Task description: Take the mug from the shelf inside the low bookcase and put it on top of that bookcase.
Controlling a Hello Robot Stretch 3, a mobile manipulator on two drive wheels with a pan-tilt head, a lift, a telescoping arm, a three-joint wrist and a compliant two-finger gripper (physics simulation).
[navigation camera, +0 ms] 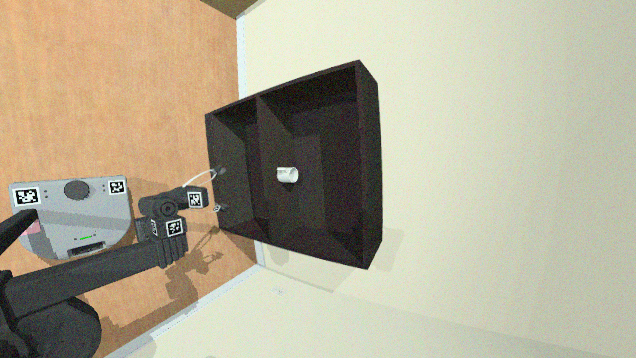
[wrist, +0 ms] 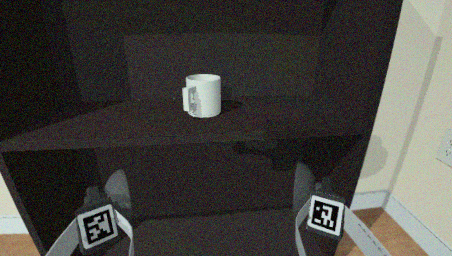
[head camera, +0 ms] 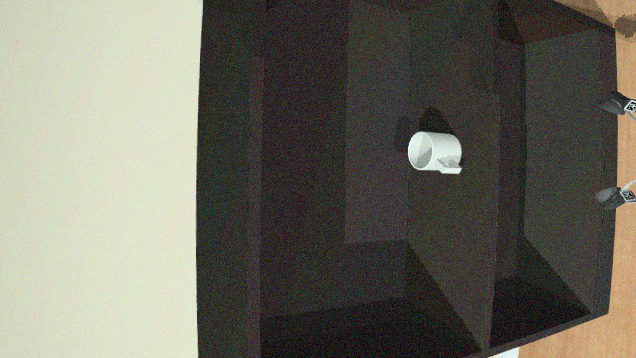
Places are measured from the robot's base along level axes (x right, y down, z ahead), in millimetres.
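Where they show: gripper, fingertip midpoint: (navigation camera: 226, 187) (head camera: 601, 150); robot's base, origin of the base link: (navigation camera: 77, 188).
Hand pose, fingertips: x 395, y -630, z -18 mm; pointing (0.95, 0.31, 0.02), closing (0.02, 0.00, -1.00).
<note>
Things, the pixels of their top centre, and the offset from my fingertips. "*": a spot on its surface instead. Level surfaces: height alone.
- white mug, surface spot: (head camera: 435, 151) (navigation camera: 288, 175) * dx +359, dy +2, dz +16 mm
- inner shelf, its level: dy +82 mm
- low dark bookcase, surface spot: (head camera: 225, 200) * dx +367, dy -430, dz +110 mm
- wooden floor, its level: dy +630 mm
A white mug (head camera: 435, 151) (navigation camera: 287, 174) (wrist: 203, 96) stands upright on the inner shelf (head camera: 460, 225) (navigation camera: 274, 145) (wrist: 285, 117) of the low dark bookcase (head camera: 225, 200) (navigation camera: 372, 165) (wrist: 367, 60). Its handle is on the left in the wrist view. The bookcase's top panel lies above the mug compartment, at the left in the head view. My gripper (head camera: 609, 151) (navigation camera: 221, 189) (wrist: 212, 186) is open, with its fingertips wide apart and nothing between them. It is in front of the bookcase and lower than the mug, level with the lower compartment. The mug is beyond the fingertips.
A pale wall (head camera: 100, 175) (navigation camera: 475, 150) stands behind the bookcase. Another wall (navigation camera: 310, 325) (wrist: 420, 100) meets it in a corner close to the bookcase's right side. My mobile base (navigation camera: 75, 210) stands on the wooden floor (navigation camera: 125, 100) in front of the bookcase.
</note>
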